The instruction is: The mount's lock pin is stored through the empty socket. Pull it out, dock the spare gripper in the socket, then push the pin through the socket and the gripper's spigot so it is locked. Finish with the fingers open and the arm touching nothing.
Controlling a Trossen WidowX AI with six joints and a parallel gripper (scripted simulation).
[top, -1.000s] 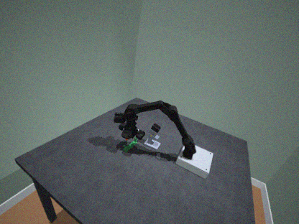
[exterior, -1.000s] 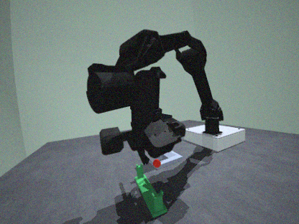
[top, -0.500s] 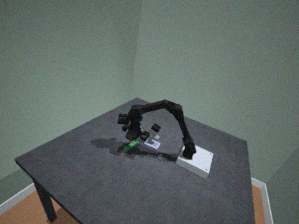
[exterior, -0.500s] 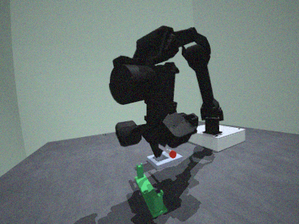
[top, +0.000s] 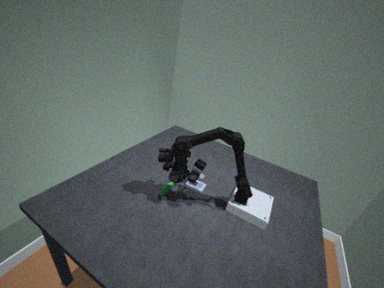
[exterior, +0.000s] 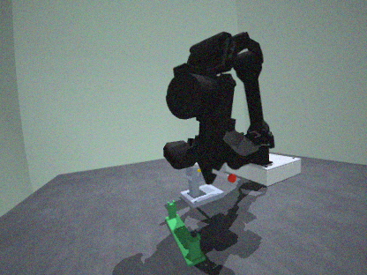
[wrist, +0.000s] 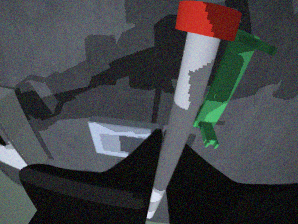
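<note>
Right now the grey mount is 11 cm to the right of my gripper tip, 4 cm below it and 4 cm behind it. Round my gripper tip: spare gripper (11 cm to the right, 4 cm behind, 3 cm above); then pin rest (8 cm ahead, 7 cm below).
</note>
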